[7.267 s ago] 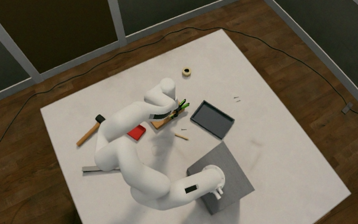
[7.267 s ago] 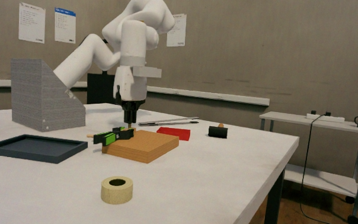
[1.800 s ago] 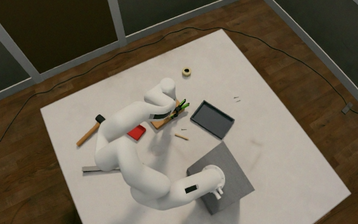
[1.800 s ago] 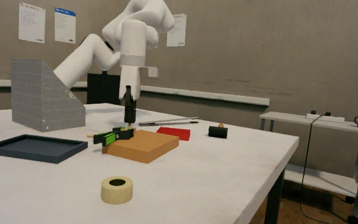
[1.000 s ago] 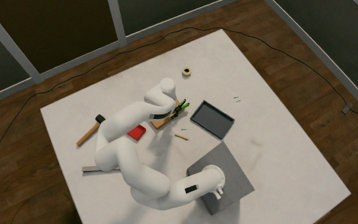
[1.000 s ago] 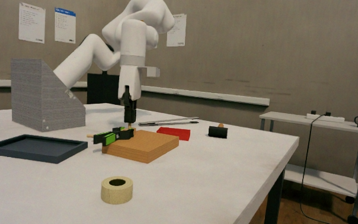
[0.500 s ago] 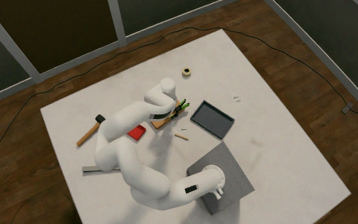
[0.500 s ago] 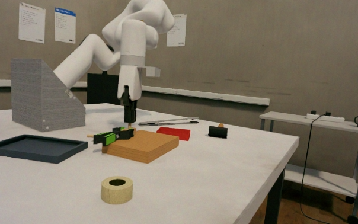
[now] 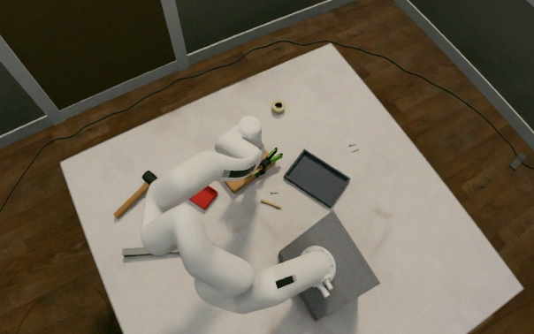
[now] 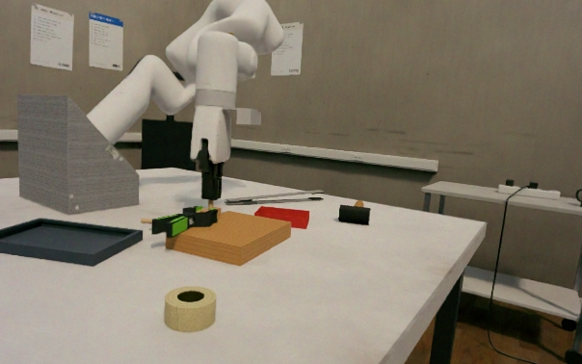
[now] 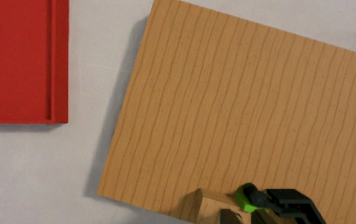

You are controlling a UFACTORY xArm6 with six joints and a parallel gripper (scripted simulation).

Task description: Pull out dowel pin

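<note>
My hand is 2 cm above the dowel pin. From my hand the other things lie so: loose dowel (13 cm behind, 9 cm below, 1 cm to the right); small wooden block (5 cm below); red tray (20 cm to the left, 9 cm below, 4 cm ahead).
</note>
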